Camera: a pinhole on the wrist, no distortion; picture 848 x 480 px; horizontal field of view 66.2 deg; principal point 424.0 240.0 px. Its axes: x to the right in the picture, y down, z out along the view. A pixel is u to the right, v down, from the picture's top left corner.
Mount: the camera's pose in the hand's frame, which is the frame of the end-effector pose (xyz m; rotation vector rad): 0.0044 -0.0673 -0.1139 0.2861 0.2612 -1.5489
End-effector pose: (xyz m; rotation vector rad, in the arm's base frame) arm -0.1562 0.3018 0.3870 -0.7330 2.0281 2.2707
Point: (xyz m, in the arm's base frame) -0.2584 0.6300 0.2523
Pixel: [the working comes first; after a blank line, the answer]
In the camera's frame: -0.0784 0.0433 0.4496

310.6 302.6
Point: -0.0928 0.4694 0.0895
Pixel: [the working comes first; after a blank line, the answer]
In the camera's frame: 0.1621 -0.0041 0.3094

764.7 231.4
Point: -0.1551 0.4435 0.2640
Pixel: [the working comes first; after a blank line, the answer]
In the camera's frame: -0.0155 -0.0009 0.2505

383.8 237.6
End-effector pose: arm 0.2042 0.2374 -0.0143 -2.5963 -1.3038 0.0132
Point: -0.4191 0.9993 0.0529
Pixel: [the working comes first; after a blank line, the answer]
In the camera's frame: 0.7321 0.2329 0.5554

outside the picture
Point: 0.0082 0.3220 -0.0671
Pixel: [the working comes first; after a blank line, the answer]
In the camera's frame: 0.0469 -0.0575 0.2360

553.4 81.5
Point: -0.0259 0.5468 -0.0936
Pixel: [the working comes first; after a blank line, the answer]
In the camera's frame: 0.1636 0.0984 0.3563

722.7 419.5
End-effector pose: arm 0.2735 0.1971 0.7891 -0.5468 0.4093 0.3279
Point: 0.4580 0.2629 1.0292
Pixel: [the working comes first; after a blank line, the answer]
In the camera's frame: -0.0785 0.0651 0.3856

291.5 349.8
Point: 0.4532 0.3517 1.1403
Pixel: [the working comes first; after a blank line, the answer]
In the camera's frame: -0.1489 0.0294 0.5040

231.9 277.9
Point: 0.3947 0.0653 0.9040
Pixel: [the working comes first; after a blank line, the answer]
In the camera's frame: 0.0734 0.0257 0.2009

661.5 323.4
